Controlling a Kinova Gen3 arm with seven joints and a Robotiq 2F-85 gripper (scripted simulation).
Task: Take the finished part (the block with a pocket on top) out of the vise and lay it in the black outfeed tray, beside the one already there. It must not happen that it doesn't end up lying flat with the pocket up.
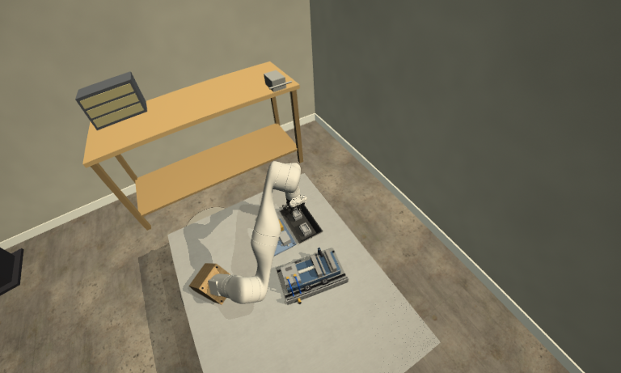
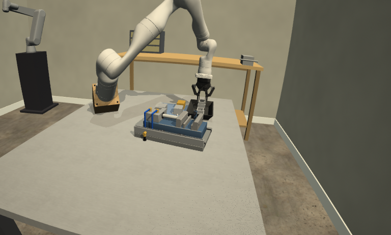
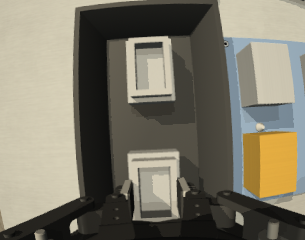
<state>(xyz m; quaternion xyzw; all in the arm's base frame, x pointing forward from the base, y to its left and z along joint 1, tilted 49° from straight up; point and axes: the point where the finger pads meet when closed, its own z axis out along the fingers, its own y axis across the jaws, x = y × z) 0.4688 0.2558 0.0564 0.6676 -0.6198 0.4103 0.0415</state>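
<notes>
Now: the orange block 120 mm behind my hand and 40 mm below it. From my hand the other things lie so: blue plate 170 mm behind, 60 mm below, 30 mm to the right.
</notes>
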